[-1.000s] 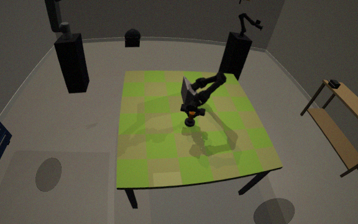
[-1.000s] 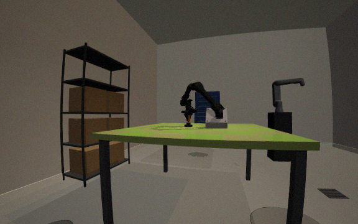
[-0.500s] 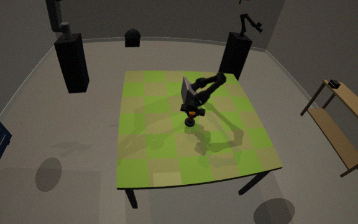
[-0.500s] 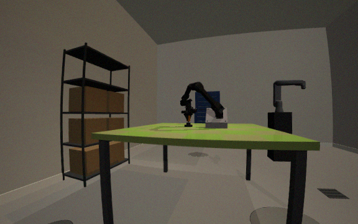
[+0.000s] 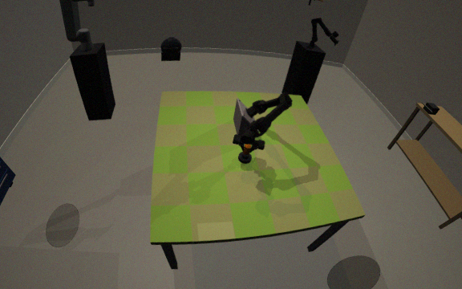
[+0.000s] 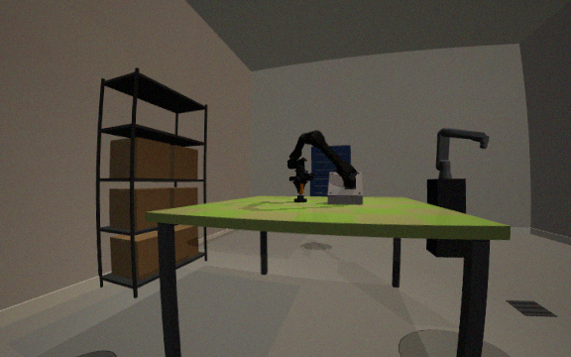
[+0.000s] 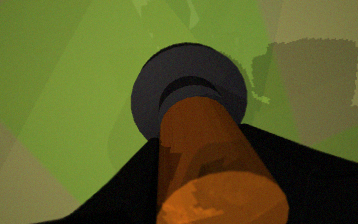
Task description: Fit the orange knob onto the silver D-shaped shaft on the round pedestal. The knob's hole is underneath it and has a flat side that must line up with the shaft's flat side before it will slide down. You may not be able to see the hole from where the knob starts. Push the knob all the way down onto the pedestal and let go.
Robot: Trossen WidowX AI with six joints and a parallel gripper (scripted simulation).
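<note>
My gripper tip is now 4 cm above the round pedestal. From my gripper tip the other things lie so: orange knob 3 cm above.
</note>
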